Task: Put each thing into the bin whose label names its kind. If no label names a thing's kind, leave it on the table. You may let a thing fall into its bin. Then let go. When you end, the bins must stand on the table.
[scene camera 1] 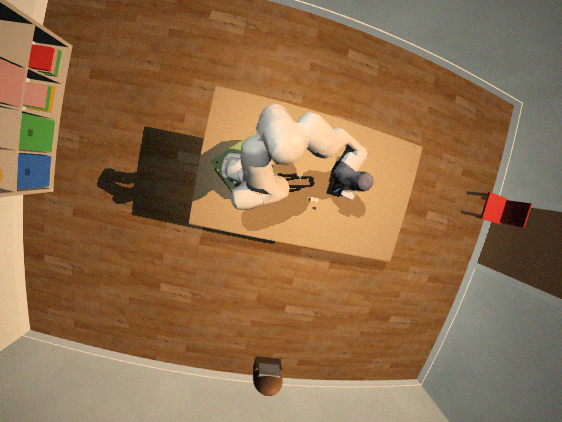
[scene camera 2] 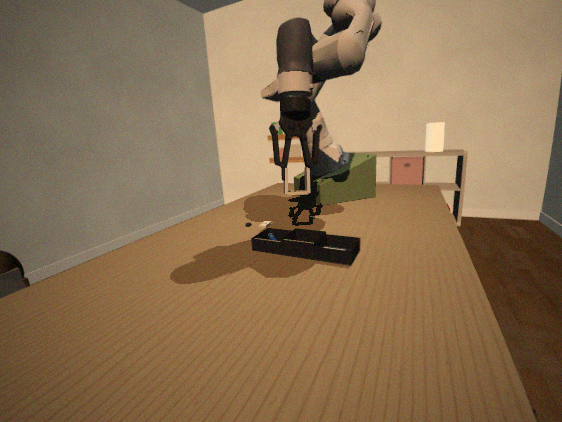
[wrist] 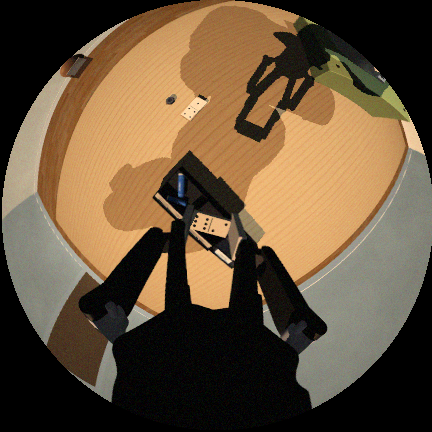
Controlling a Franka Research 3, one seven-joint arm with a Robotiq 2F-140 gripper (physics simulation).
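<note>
My gripper (scene camera 2: 297, 186) (wrist: 210, 218) is shut on a cream domino (scene camera 2: 298, 192) (wrist: 216, 226) with black dots, held level between its fingertips, high above the table. In the wrist view the domino overlaps the joined black bins (scene camera 2: 337, 254) (wrist: 202, 175), which stand upright below. Two blue cylinders (wrist: 181, 185) (wrist: 177, 201) lie in one end bin. The bins' label writing cannot be read. Another domino (scene camera 1: 313, 199) (scene camera 2: 265, 224) (wrist: 194, 108) lies on the table, with a small dark nut-like piece (scene camera 1: 314, 208) (scene camera 2: 248, 224) (wrist: 171, 99) beside it. The arm mostly hides the bins in scene camera 1.
The table (scene camera 1: 370, 230) (scene camera 2: 280, 340) (wrist: 310, 200) carries the arm's green wedge base (scene camera 2: 350, 182) (wrist: 360, 95) at the far end. The arm's shadow falls across the table around the bins and the loose domino. A shelf unit (scene camera 2: 462, 187) stands beyond the table.
</note>
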